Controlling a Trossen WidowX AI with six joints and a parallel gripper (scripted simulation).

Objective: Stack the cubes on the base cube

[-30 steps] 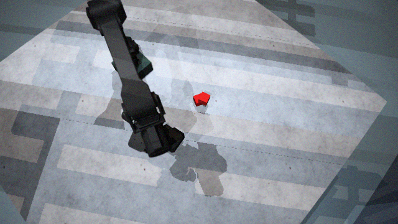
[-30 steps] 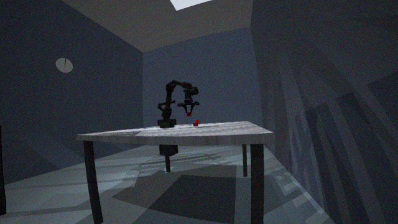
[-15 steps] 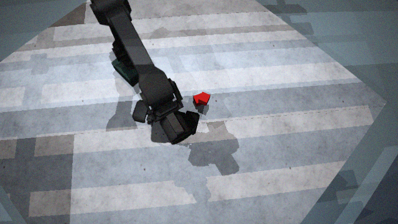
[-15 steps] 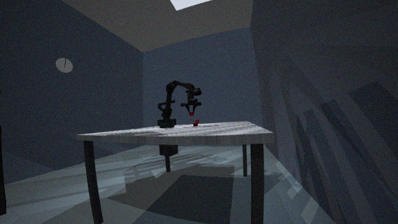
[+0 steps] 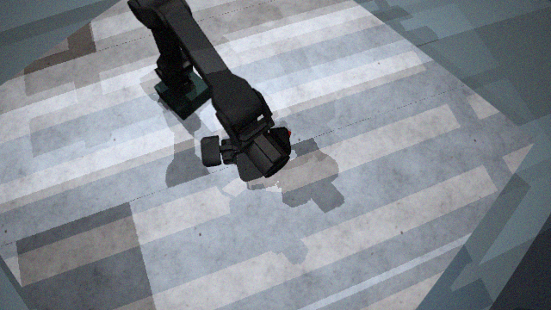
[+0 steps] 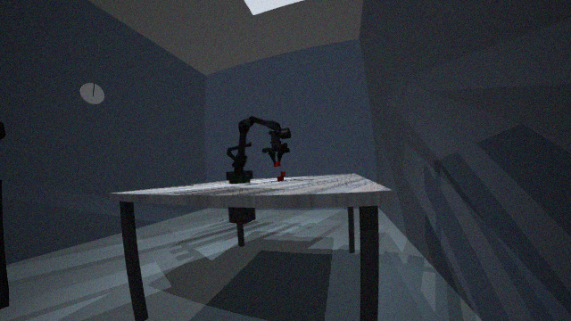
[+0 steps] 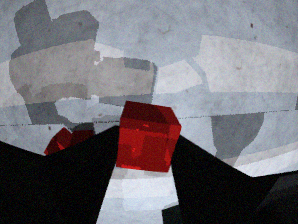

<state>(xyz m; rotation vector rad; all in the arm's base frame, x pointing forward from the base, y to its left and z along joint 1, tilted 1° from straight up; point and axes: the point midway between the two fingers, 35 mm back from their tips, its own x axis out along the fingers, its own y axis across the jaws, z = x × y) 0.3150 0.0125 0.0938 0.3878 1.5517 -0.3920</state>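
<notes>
The red cube lies 120 mm to the left of my gripper tip, 70 mm below it and 20 mm behind it.
</notes>
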